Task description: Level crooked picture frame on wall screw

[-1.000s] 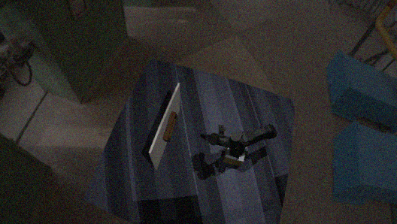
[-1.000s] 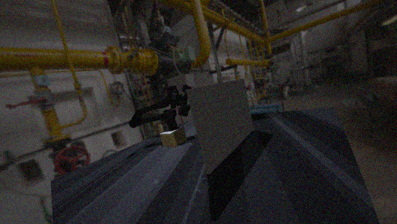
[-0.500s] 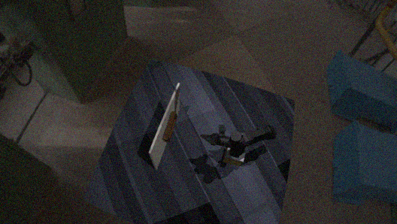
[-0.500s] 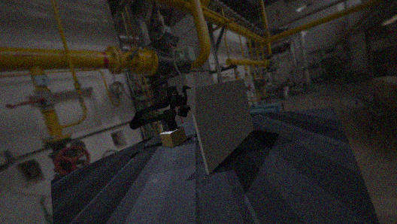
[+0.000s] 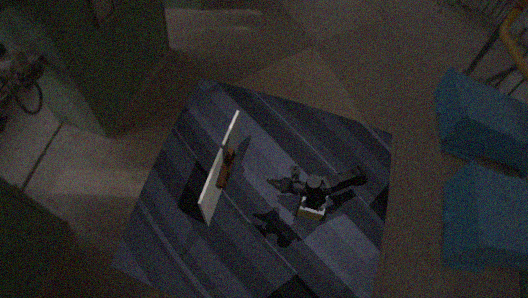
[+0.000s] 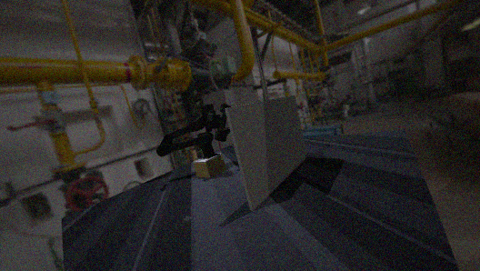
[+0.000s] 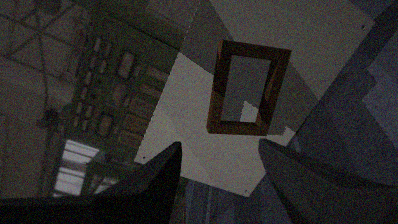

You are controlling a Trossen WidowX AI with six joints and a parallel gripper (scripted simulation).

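My gripper tip is now 200 mm short of the picture frame, 20 mm to the left of it and 80 mm above it. Also, from my gripper tip: wall panel 210 mm ahead, 10 mm to the right, 100 mm below.
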